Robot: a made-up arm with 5 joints.
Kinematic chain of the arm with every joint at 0, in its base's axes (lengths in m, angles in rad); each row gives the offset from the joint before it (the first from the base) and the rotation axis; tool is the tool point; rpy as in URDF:
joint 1: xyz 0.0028 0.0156 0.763 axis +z
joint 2: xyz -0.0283 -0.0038 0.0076 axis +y
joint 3: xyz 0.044 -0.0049 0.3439 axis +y
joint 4: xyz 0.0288 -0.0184 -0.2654 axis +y
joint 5: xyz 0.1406 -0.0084 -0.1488 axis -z
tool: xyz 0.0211 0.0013 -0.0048 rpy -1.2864 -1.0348 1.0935
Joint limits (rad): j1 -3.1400..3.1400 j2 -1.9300..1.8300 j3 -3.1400..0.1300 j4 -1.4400..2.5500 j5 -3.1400..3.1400
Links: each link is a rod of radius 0.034 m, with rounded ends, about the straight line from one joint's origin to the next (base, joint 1, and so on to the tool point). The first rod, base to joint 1, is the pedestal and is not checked.
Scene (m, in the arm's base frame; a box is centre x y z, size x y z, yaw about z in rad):
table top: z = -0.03
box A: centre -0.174 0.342 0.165 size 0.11 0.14 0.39 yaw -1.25
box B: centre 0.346 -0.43 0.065 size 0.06 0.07 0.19 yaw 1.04
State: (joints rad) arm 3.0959 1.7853 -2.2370 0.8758 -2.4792
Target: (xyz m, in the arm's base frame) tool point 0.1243 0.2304 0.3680
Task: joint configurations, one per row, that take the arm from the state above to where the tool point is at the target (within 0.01 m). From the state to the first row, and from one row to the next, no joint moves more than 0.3 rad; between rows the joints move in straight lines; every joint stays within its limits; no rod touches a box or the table.
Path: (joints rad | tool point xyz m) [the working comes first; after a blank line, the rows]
Joints at the target: 1.1649 1.4161 -1.5055 1.4529 -2.6572
Straight joint move there: touches box A.

1: 2.8563 1.5972 -2.0619 1.0452 -2.5136 | -0.4485 0.1731 0.2974
2: 2.6167 1.4092 -1.8869 1.2146 -2.5479 | -0.3770 0.2641 0.3641
3: 2.3771 1.2211 -1.7118 1.3839 -2.5823 | -0.2807 0.3227 0.4352
4: 2.1375 1.0330 -1.5367 1.5533 -2.6166 | -0.1740 0.3420 0.5084
5: 1.8943 1.1288 -1.5289 1.5282 -2.6268 | -0.0819 0.3506 0.4690
6: 1.6512 1.2246 -1.5211 1.5031 -2.6369 | 0.0039 0.3317 0.4323
7: 1.4081 1.3203 -1.5133 1.4780 -2.6471 | 0.0747 0.2894 0.3985
8: 1.1649 1.4161 -1.5055 1.4529 -2.6572 | 0.1243 0.2304 0.3680

